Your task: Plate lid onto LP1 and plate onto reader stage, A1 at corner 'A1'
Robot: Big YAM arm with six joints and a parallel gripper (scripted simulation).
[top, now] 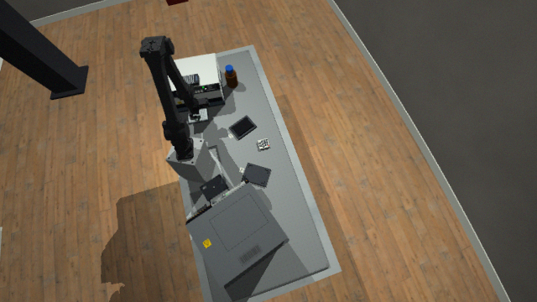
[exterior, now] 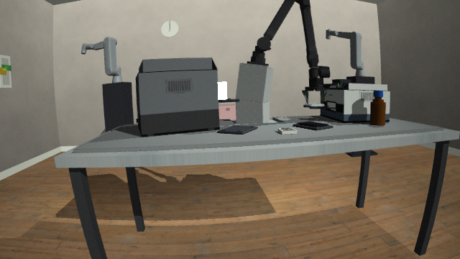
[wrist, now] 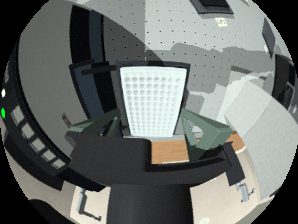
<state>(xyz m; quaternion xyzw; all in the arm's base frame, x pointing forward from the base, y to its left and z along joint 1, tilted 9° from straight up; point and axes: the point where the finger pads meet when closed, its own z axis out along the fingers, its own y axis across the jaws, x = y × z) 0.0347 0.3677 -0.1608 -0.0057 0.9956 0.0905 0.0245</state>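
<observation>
My hand is 2 cm above the lidded plate. From my hand the other things lie so: brown capped bottle: 28 cm to the left, 27 cm ahead, 1 cm above.
</observation>
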